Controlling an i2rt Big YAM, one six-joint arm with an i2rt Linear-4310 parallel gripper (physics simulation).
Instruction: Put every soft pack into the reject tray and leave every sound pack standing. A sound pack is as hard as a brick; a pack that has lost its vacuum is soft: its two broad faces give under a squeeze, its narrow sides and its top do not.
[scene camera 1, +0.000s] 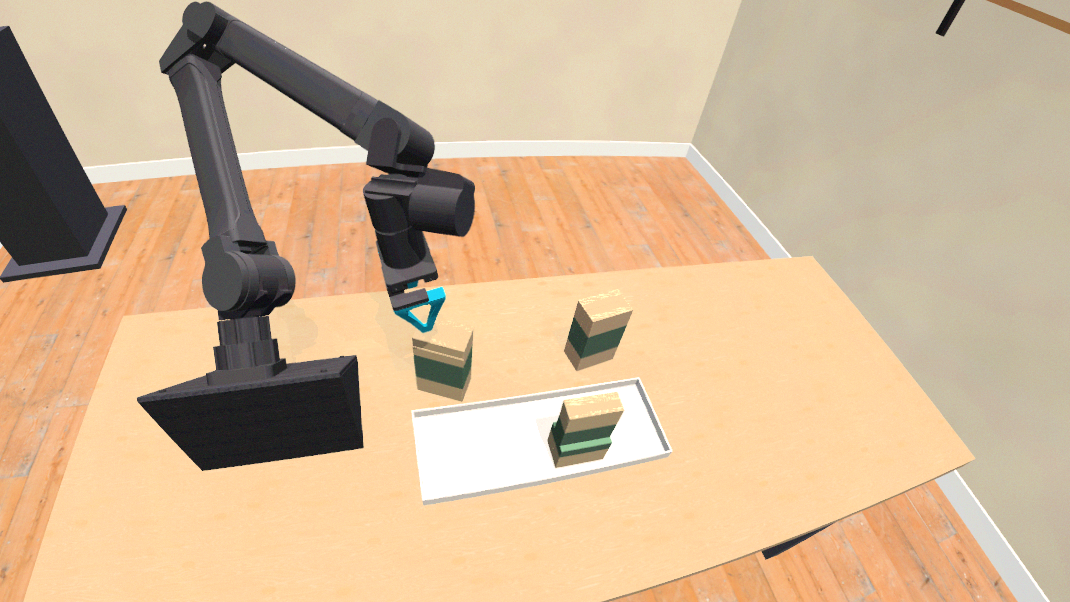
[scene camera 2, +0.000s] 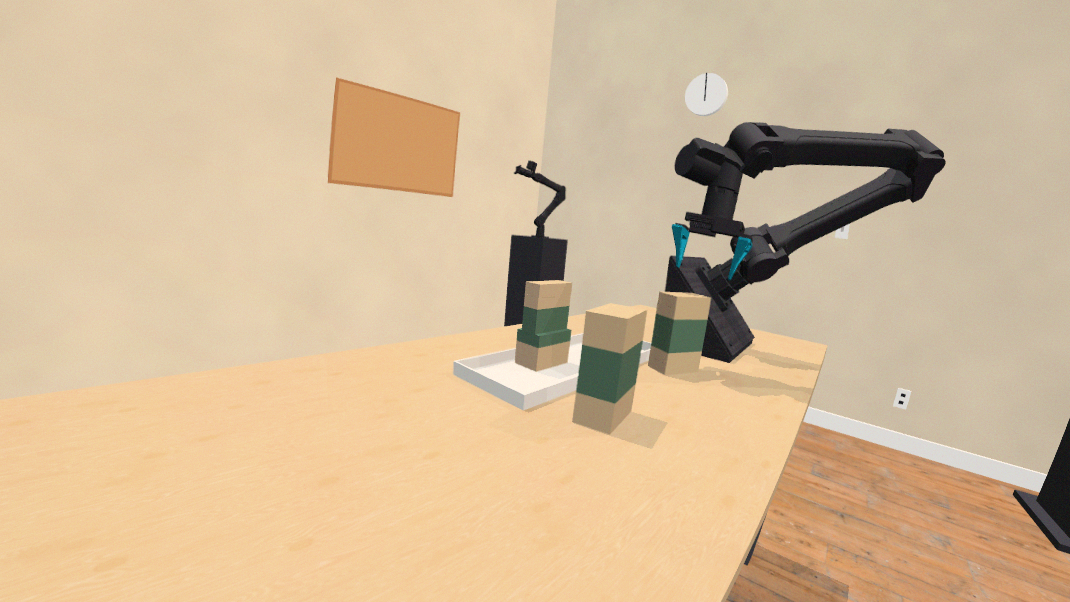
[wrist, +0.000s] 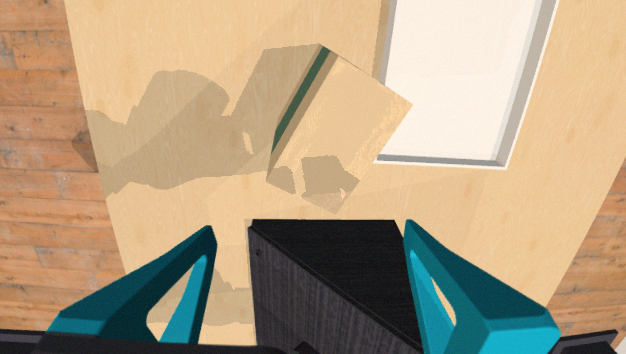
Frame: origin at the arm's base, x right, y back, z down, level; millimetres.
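Where they show: gripper, between the fingertips: (scene camera 1: 419, 308) (scene camera 2: 702, 273) (wrist: 307, 232); arm's base, origin of its link: (scene camera 1: 250, 376) (scene camera 2: 712, 289).
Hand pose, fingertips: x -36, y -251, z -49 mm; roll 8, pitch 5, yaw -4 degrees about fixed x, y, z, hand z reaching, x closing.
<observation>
Things, the pixels of their top centre, and the offset from my fingertips.
- nearest pack, centre of its top: (wrist: 338, 144) (scene camera 1: 443, 332) (scene camera 2: 685, 294) dx +19, dy -31, dz +40 mm
- second pack, centre of its top: (scene camera 2: 618, 310) (scene camera 1: 606, 304) dx +16, dy -303, dz +40 mm
- third pack, centre of its top: (scene camera 1: 594, 405) (scene camera 2: 549, 282) dx +192, dy -206, dz +37 mm
- white reject tray, centre of its top: (scene camera 1: 543, 433) (scene camera 2: 573, 352) dx +159, dy -161, dz +159 mm
My gripper (scene camera 1: 420, 314) (scene camera 2: 704, 271) (wrist: 307, 232) is open and empty, pointing down, higher than the packs. The nearest pack (scene camera 1: 442, 370) (scene camera 2: 679, 334) (wrist: 340, 115), tan with a green band, stands upright on the table; in the wrist view it lies beyond the fingertips, turned at an angle to them. A second pack (scene camera 1: 597, 338) (scene camera 2: 611, 370) stands upright on the table farther from the arm's base. A third pack (scene camera 1: 592, 408) (scene camera 2: 546, 321) stands in the white reject tray (scene camera 1: 478, 452) (scene camera 2: 490, 370) (wrist: 450, 100), near its far end, with a ledge at its green band. Softness cannot be seen.
The arm's dark base block (scene camera 1: 254, 419) (scene camera 2: 729, 333) (wrist: 325, 260) is on the table beside the near end of the tray. The low-walled tray lies close to the nearest pack. The table's back edge runs behind the two packs outside the tray.
</observation>
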